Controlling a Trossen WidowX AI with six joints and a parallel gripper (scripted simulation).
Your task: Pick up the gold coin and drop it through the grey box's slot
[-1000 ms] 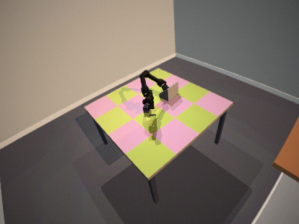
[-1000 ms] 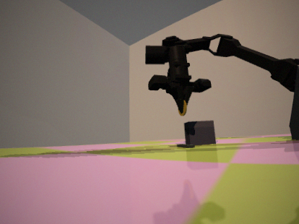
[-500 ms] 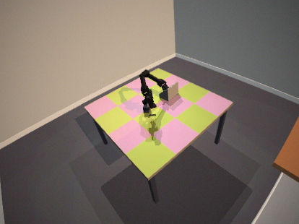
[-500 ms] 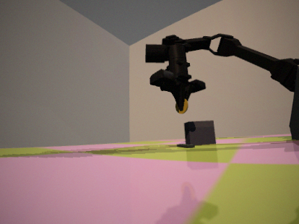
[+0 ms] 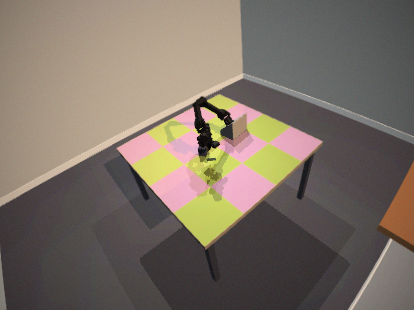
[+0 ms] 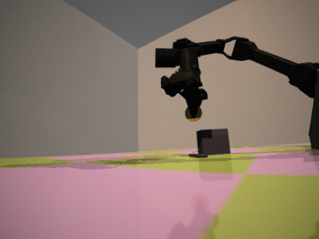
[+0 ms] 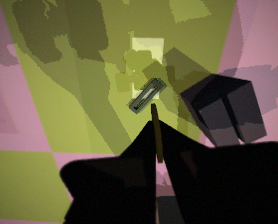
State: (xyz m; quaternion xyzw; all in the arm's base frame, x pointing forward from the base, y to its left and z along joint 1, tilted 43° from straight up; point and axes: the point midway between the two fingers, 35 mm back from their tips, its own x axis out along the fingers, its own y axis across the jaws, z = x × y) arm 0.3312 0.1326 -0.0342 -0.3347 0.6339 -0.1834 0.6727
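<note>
My gripper tip is 10 mm below the coin.
</note>
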